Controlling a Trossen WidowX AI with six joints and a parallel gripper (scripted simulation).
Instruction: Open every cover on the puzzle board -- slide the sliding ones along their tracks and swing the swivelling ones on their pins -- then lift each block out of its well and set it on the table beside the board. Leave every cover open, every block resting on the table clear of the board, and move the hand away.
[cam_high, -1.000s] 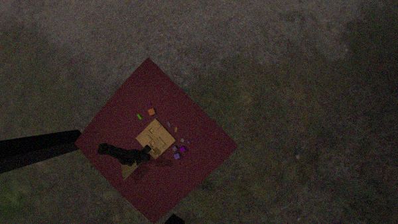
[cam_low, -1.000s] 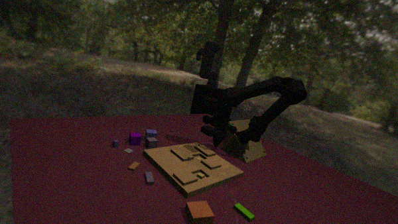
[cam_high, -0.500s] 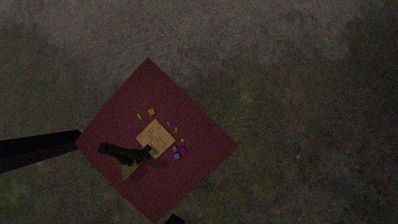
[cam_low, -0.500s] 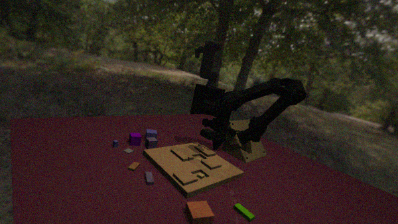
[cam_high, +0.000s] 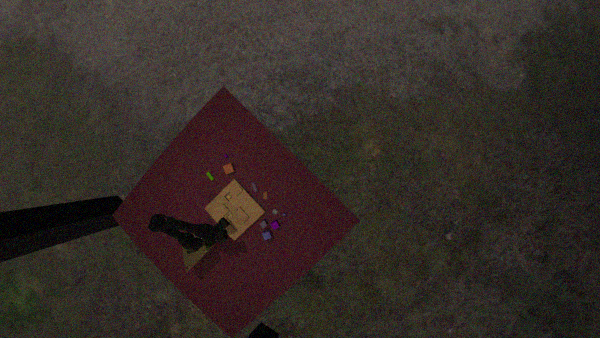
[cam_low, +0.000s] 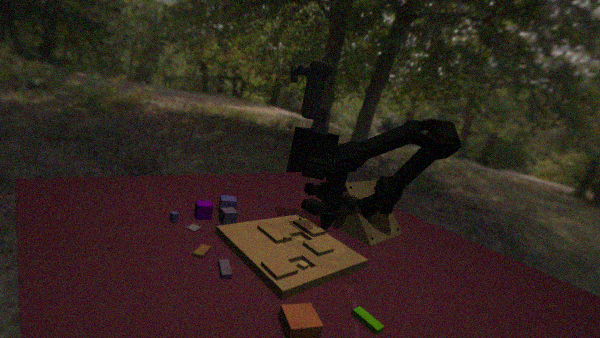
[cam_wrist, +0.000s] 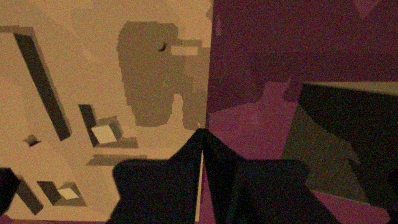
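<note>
Right now my gripper tip is 21 cm to the left of the dark block, 20 cm short of it and 1 cm above it. From my gripper tip the other things lie so: magenta cube: 27 cm to the right, 25 cm ahead, 1 cm below; then green bar: 27 cm to the left, 22 cm ahead, 2 cm below; then grey bar: 35 cm ahead, 2 cm below, 1 cm to the right.
</note>
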